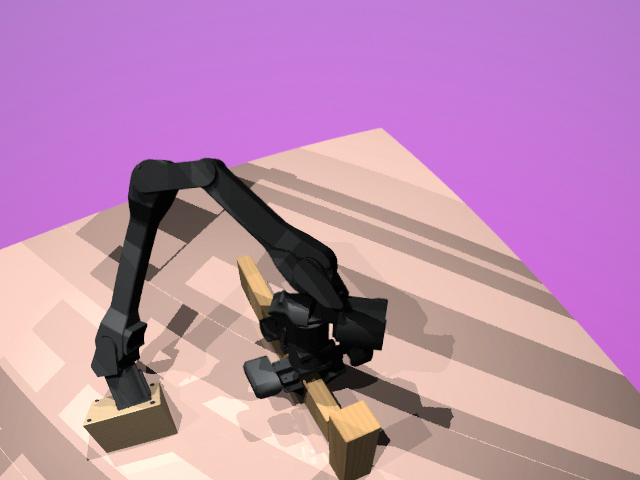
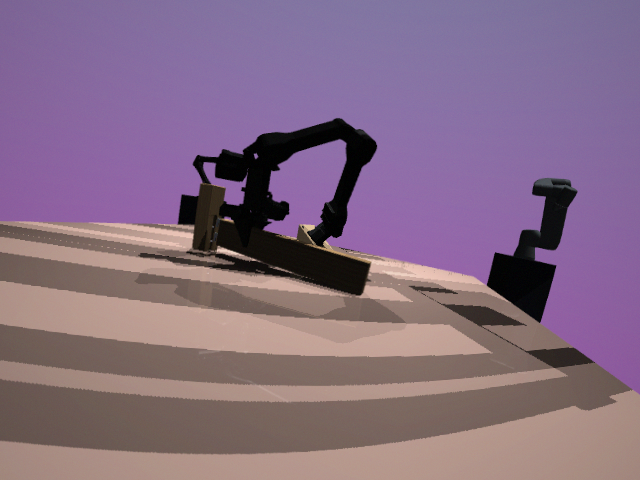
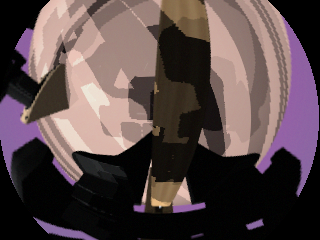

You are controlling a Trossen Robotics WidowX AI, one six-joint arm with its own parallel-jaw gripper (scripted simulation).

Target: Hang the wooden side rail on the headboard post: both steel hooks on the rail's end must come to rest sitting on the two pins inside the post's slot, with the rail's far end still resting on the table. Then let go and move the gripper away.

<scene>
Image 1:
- my gripper
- wooden side rail
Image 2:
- my gripper
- wooden side rail
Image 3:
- my gripper
</scene>
